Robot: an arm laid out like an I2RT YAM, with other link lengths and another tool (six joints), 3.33 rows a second.
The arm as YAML. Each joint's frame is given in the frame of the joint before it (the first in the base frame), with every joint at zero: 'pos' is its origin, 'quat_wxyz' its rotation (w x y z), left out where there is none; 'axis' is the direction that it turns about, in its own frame. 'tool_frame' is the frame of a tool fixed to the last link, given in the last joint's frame.
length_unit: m
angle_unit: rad
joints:
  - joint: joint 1
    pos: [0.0, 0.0, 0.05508]
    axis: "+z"
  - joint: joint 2
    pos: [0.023, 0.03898, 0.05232]
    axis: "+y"
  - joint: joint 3
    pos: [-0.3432, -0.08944, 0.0]
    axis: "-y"
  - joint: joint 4
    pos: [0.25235, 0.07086, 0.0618]
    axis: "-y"
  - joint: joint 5
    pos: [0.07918, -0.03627, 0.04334]
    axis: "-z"
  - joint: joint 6
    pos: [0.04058, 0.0, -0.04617]
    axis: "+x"
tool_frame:
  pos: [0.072, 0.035, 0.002]
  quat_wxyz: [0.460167, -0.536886, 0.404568, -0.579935]
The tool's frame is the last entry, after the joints.
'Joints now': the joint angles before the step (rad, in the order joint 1, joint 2, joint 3, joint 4, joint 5, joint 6). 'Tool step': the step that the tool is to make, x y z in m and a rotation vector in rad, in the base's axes. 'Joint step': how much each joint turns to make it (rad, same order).
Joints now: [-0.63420, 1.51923, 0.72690, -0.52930, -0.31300, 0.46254]
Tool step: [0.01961, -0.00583, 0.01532, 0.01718, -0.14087, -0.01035]
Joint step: [-0.00342, -0.00001, 0.00688, 0.10985, -0.09078, 0.03854]
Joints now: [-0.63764, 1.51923, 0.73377, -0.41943, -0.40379, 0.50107]
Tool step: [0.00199, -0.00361, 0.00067, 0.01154, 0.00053, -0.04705]
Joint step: [0.00001, 0.00001, 0.00039, 0.01221, 0.00877, 0.05112]
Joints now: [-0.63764, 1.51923, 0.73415, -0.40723, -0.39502, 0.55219]
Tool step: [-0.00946, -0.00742, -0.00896, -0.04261, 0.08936, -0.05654]
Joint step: [-0.00535, 0.00000, 0.00077, -0.04081, 0.09994, 0.01829]
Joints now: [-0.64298, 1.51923, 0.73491, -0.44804, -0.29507, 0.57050]
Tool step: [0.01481, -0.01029, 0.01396, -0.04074, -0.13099, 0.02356]
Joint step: [-0.01716, -0.00002, 0.00113, 0.12130, -0.05913, -0.02022]
